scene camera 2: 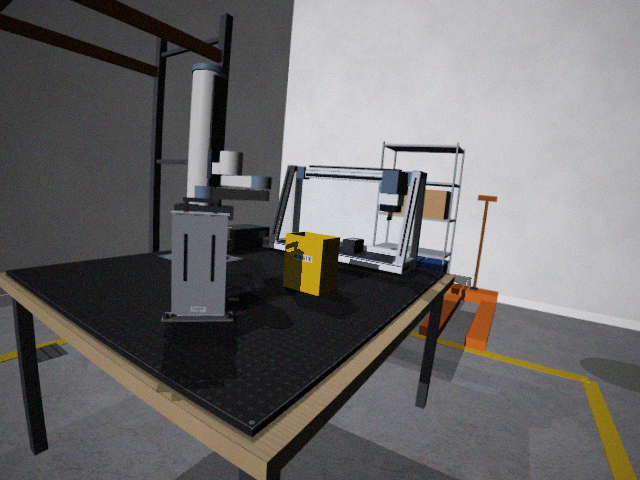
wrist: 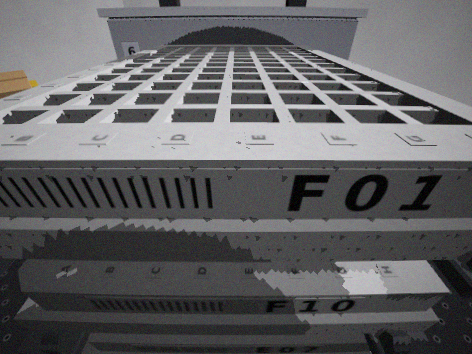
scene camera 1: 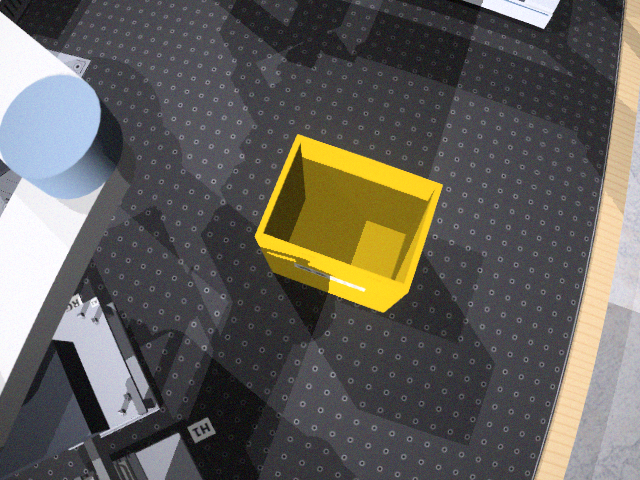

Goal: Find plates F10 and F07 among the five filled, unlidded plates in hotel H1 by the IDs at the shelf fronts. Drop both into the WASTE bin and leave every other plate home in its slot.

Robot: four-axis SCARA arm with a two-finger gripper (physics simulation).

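Frame: origin at the arm's base, x ahead, y left, z up, level; metres.
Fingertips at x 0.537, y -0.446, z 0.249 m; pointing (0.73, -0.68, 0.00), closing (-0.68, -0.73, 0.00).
Observation:
A point is followed by its place in that frame.
Hotel H1 (wrist: 335, 37) @[x 0.528, y -0.515, z 0.283 m] (scene camera 2: 199, 304) @[x 0.592, y -0.490, z 0.050 m] fills the wrist view close up; scene camera 2 shows its grey back. Plate F01 (wrist: 245, 192) is in the top slot, large and nearest. Plate F10 (wrist: 220, 305) sits one slot below, partly shaded. A third plate (wrist: 230, 345) @[x 0.475, y -0.386, z 0.222 m] is cut off at the bottom edge; its label looks like E07. Plate F07 cannot be made out. My gripper is open and empty at the hotel's front; its fingertips do not show. The yellow WASTE bin (scene camera 1: 368, 167) @[x 0.649, y 0.027, z 0.204 m] (scene camera 2: 328, 263) @[x 0.726, y -0.038, z 0.124 m] stands upright, with no plate visible inside.
The white arm link (scene camera 1: 31, 242) @[x 0.434, y -0.173, z 0.361 m] hangs over the left of scene camera 1. Below it is a grey nest (scene camera 1: 95, 356) @[x 0.394, y -0.272, z 0.073 m] with pegs. The H1 card (scene camera 1: 201, 429) @[x 0.547, y -0.317, z 0.013 m] lies beside the hotel. A gantry machine (scene camera 2: 413, 222) @[x 0.847, y 0.560, z 0.263 m] stands behind the bin.

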